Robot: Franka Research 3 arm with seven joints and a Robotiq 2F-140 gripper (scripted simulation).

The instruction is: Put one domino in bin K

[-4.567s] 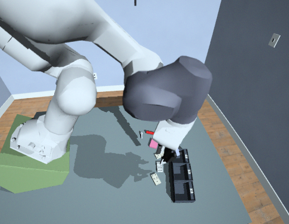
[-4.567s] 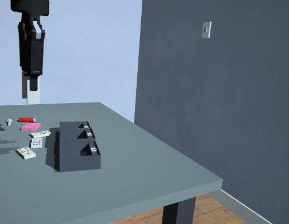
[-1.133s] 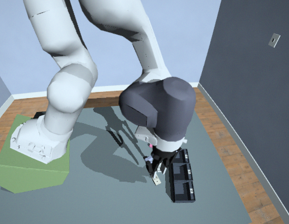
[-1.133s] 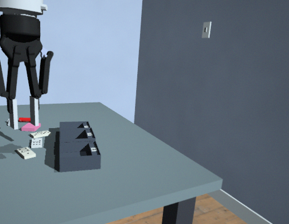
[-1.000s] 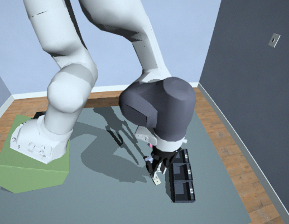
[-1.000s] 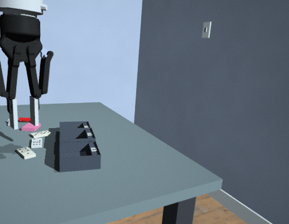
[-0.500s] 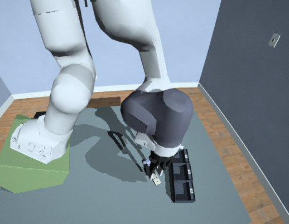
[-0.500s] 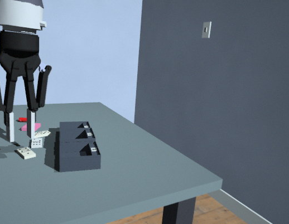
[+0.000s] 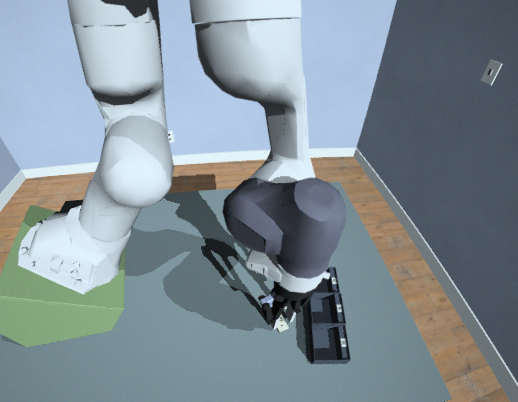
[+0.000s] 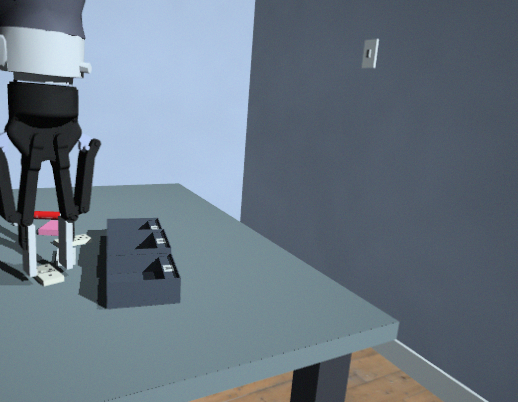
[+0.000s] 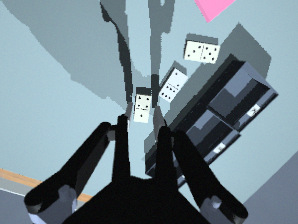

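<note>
My hand is 190 mm to the right of the flat pink piece, 40 mm above it and 30 mm short of it. Round my hand: white bolt 260 mm to the left, 40 mm below, 30 mm behind; small red thing 270 mm to the left, 40 mm below, 20 mm ahead.
</note>
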